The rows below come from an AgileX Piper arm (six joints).
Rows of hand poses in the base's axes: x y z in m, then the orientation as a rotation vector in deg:
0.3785, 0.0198, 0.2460, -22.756, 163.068, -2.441
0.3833, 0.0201, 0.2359, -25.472, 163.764, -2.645
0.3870, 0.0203, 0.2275, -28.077, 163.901, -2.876
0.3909, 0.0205, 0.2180, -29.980, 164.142, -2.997
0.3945, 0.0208, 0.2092, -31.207, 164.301, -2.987
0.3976, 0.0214, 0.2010, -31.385, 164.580, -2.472
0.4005, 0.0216, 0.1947, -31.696, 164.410, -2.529
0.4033, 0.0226, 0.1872, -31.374, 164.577, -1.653
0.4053, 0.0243, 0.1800, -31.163, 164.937, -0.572
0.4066, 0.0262, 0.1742, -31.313, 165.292, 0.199
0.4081, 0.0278, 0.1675, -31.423, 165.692, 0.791
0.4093, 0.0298, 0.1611, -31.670, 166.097, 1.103
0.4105, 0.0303, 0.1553, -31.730, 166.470, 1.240
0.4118, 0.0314, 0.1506, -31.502, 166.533, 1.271
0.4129, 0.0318, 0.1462, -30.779, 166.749, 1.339
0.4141, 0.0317, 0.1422, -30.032, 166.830, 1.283
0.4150, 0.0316, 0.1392, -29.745, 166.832, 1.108
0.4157, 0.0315, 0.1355, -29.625, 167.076, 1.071
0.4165, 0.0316, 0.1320, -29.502, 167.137, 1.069
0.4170, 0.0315, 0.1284, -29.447, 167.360, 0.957
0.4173, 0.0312, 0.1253, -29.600, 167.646, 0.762
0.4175, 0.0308, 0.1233, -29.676, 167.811, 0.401
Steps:
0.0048, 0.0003, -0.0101, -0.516, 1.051, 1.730
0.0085, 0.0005, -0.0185, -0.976, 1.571, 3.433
0.0124, 0.0007, -0.0280, -1.298, 2.115, 4.657
0.0160, 0.0010, -0.0368, -1.447, 2.486, 5.450
0.0191, 0.0016, -0.0450, -1.153, 2.831, 5.578
0.0220, 0.0018, -0.0513, -1.208, 2.717, 5.801
0.0248, 0.0028, -0.0588, -0.603, 2.893, 5.646
0.0268, 0.0045, -0.0660, 0.102, 3.301, 5.557
0.0281, 0.0064, -0.0718, 0.556, 3.745, 5.678
0.0296, 0.0080, -0.0785, 0.889, 4.211, 5.750
0.0308, 0.0100, -0.0849, 1.018, 4.680, 5.886
0.0320, 0.0105, -0.0907, 1.057, 5.068, 5.887
0.0333, 0.0116, -0.0954, 1.096, 5.091, 5.732
0.0344, 0.0120, -0.0998, 1.197, 5.182, 5.237
0.0356, 0.0119, -0.1038, 1.235, 5.127, 4.732
0.0365, 0.0118, -0.1068, 1.152, 5.063, 4.528
0.0372, 0.0117, -0.1105, 1.111, 5.277, 4.415
0.0380, 0.0118, -0.1140, 1.116, 5.316, 4.327
0.0385, 0.0117, -0.1176, 1.021, 5.514, 4.252
0.0388, 0.0114, -0.1207, 0.840, 5.799, 4.299
0.0390, 0.0110, -0.1227, 0.574, 5.939, 4.295

